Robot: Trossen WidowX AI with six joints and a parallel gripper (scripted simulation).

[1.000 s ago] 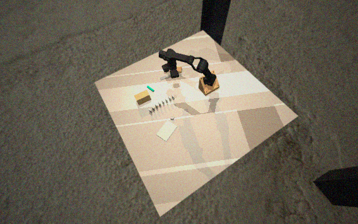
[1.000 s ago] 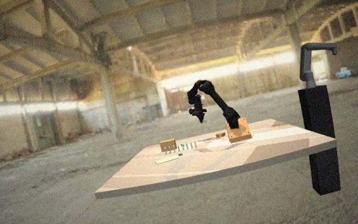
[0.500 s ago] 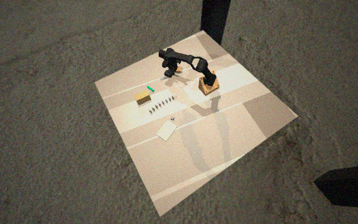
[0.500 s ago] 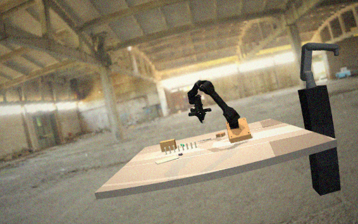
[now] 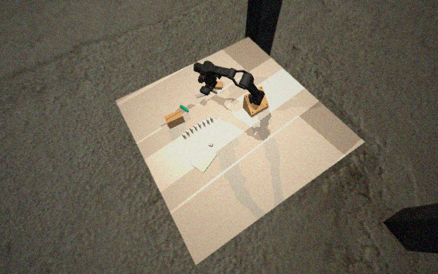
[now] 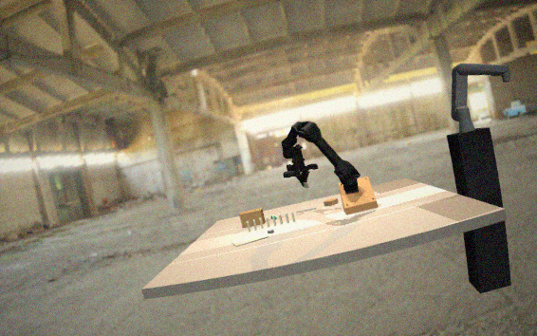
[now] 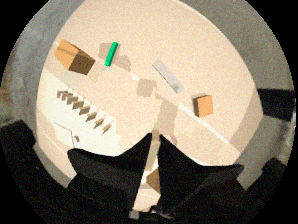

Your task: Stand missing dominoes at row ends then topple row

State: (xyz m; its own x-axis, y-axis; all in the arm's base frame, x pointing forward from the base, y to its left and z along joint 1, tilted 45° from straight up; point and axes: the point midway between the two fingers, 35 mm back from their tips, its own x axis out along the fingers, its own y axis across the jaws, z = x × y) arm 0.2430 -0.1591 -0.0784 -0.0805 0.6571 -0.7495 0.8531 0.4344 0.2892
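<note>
My gripper tip is 150 mm above the grey bar, 120 mm to the left of it and 30 mm short of it. Round my gripper tip: brown box 310 mm ahead, 110 mm below, 10 mm to the left; green stick 210 mm ahead, 140 mm below, 60 mm to the right; small dark piece 300 mm to the left, 170 mm ahead, 140 mm below.
</note>
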